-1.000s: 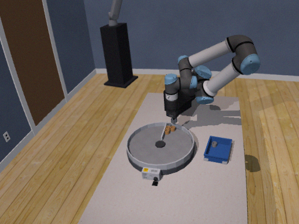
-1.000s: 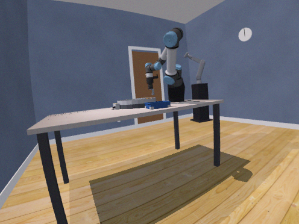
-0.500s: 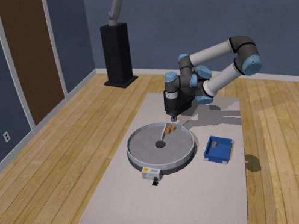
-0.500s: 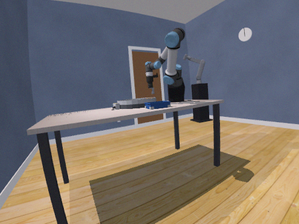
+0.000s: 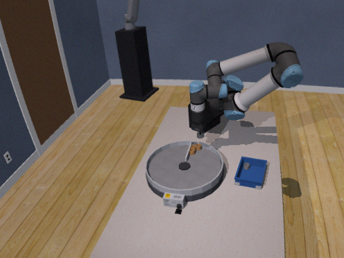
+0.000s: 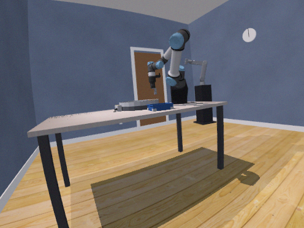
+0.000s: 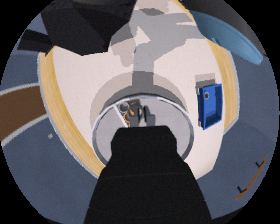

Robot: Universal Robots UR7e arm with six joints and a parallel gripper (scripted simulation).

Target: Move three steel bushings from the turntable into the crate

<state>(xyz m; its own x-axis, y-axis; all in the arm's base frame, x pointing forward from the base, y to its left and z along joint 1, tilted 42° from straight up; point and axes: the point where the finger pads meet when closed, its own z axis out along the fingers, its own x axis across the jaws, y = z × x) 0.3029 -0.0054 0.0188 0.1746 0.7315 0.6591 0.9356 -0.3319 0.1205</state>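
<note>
Now: hand 80 mm short of the blue crate, 320 mm to the right of it and 130 mm above it. The rest, counted from my hand: round grey turntable (180 mm ahead, 30 mm to the right, 100 mm below).
</note>
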